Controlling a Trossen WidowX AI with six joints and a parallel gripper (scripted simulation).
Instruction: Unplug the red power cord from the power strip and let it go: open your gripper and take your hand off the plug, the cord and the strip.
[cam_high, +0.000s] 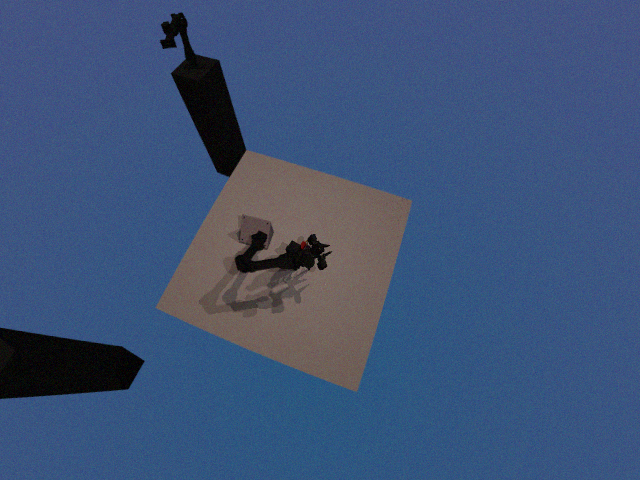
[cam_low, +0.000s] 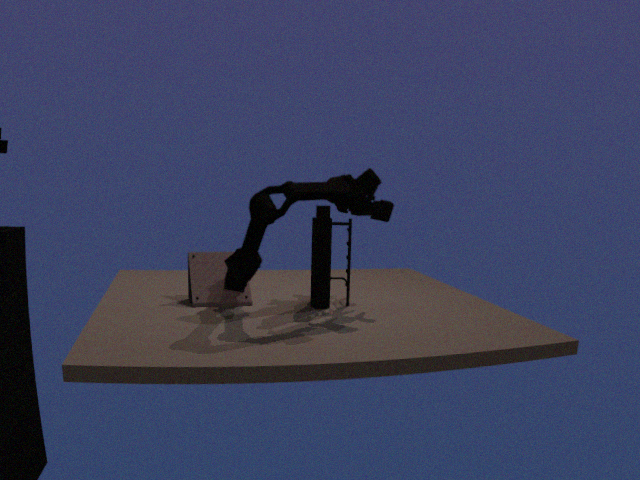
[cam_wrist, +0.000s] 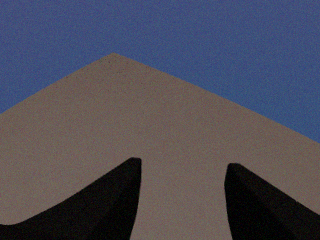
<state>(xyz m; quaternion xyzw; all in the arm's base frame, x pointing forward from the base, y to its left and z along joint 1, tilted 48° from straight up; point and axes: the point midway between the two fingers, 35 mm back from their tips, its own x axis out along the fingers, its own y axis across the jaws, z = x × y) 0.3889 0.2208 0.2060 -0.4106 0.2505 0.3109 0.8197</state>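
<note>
Right now my gripper tip is 180 mm past the red plug, 160 mm above it and 10 mm to the left of it.
</note>
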